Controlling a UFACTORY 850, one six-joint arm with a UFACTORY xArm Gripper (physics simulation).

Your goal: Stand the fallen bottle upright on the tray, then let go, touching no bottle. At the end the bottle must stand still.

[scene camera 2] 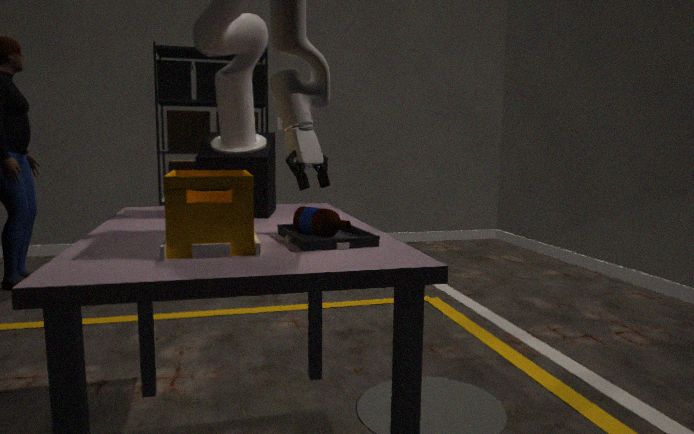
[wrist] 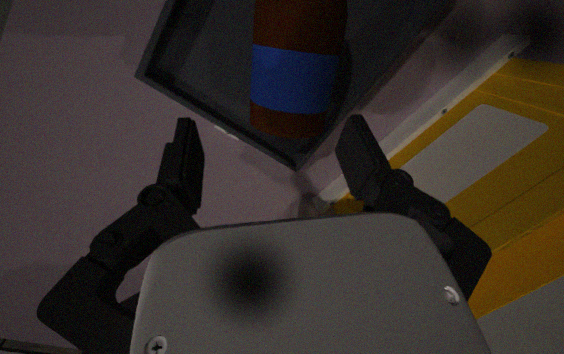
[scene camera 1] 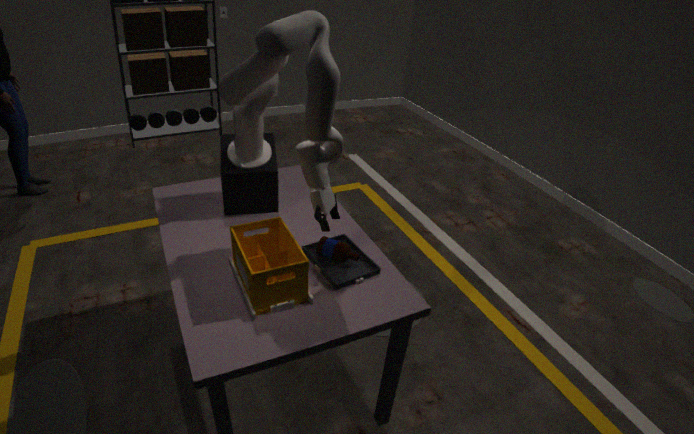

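A brown bottle with a blue label (scene camera 1: 330, 248) (scene camera 2: 318, 222) (wrist: 295, 80) lies on its side in the dark tray (scene camera 1: 371, 270) (scene camera 2: 365, 243) (wrist: 217, 119). In scene camera 2 its neck points right and its base is at the left. In the wrist view its base end faces the gripper, and the neck is cut off by the top edge. My gripper (scene camera 1: 328, 221) (scene camera 2: 313, 184) (wrist: 273, 134) is open and empty. It hangs above and behind the tray as the scene cameras see it, pointing down, apart from the bottle.
A yellow crate (scene camera 1: 281, 291) (scene camera 2: 209, 225) (wrist: 500, 200) with inner dividers stands in a pale holder beside the tray, to its left in the scene views. The arm's black pedestal (scene camera 1: 249, 191) is at the back of the table (scene camera 1: 245, 342). A person (scene camera 1: 16, 127) (scene camera 2: 15, 168) stands at the far left.
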